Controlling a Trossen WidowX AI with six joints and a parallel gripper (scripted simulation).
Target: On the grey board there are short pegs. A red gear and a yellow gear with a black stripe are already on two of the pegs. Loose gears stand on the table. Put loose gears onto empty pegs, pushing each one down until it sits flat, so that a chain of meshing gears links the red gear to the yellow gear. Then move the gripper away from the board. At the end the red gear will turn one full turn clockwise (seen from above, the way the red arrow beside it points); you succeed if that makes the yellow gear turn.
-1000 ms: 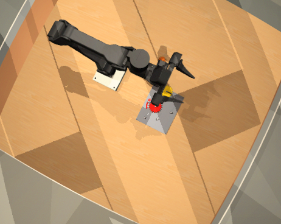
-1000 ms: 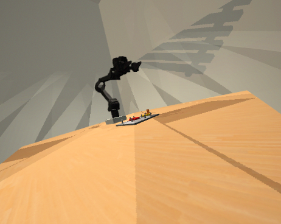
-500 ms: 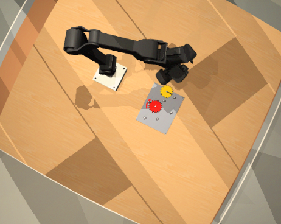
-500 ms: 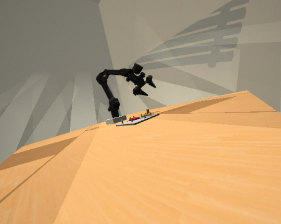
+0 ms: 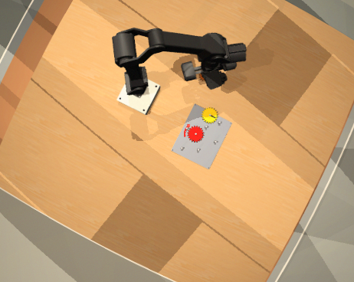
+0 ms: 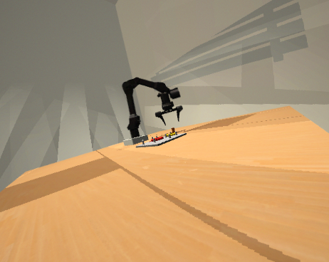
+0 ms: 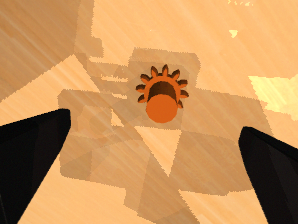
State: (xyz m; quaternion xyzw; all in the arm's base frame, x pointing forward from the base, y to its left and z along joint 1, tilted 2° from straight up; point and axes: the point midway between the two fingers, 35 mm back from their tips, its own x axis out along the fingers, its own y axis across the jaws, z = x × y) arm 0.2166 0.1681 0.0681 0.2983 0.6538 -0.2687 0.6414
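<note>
My gripper tip is now 50 mm above the orange gear. Also, from my gripper tip: red gear (70 mm ahead, 220 mm to the right, 50 mm below).
</note>
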